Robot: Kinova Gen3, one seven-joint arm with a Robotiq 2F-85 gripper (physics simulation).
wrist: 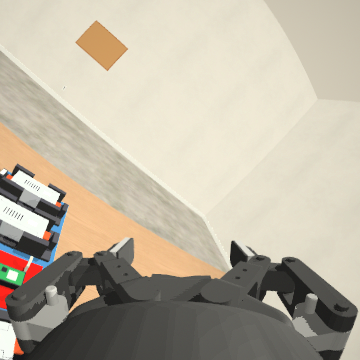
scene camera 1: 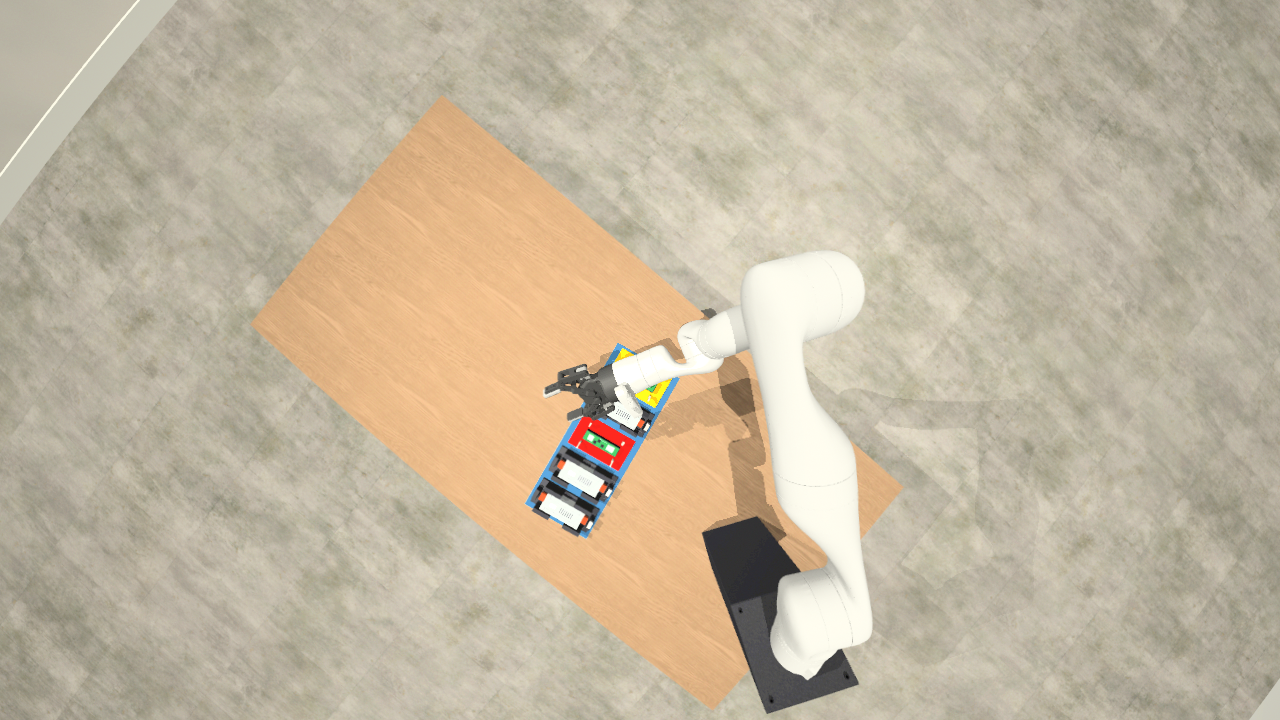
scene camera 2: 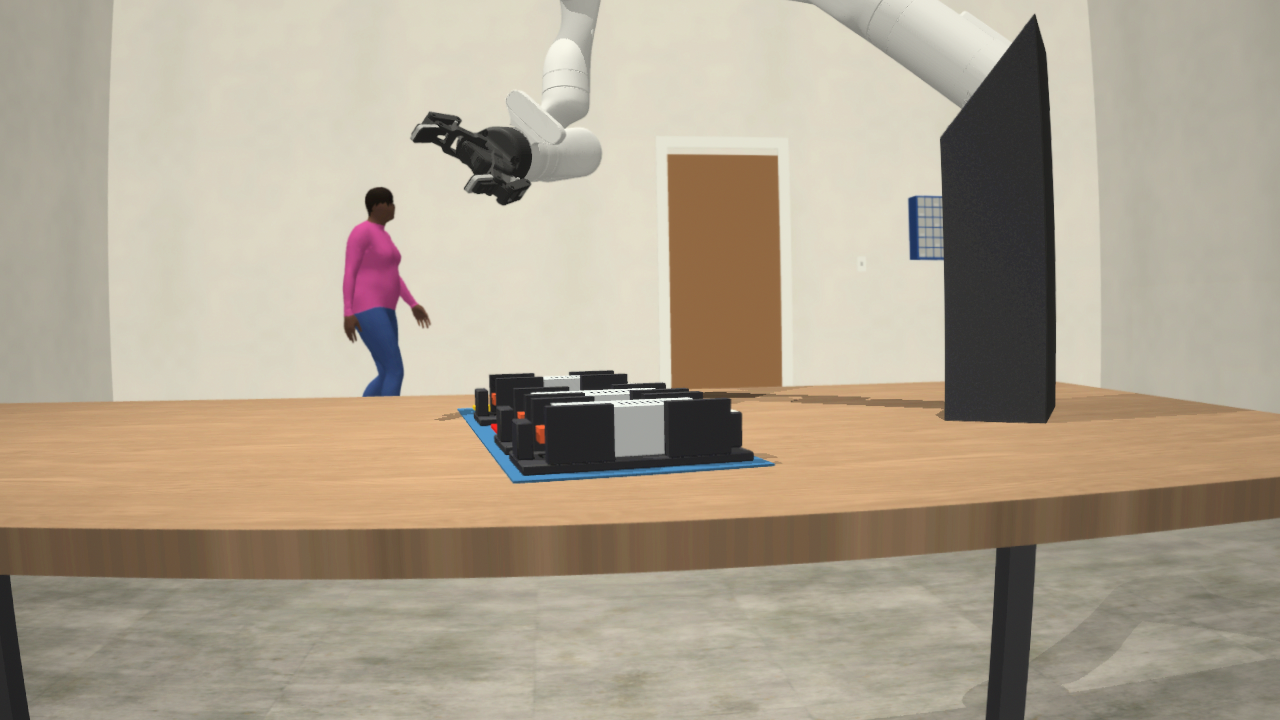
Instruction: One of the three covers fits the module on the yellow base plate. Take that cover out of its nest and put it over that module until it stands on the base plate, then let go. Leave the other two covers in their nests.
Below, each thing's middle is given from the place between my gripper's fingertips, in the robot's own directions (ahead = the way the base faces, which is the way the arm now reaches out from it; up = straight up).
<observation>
I see my gripper 140 mm past the red plate (scene camera 1: 597, 426), 80 mm to the right of it and 300 mm above it.
</observation>
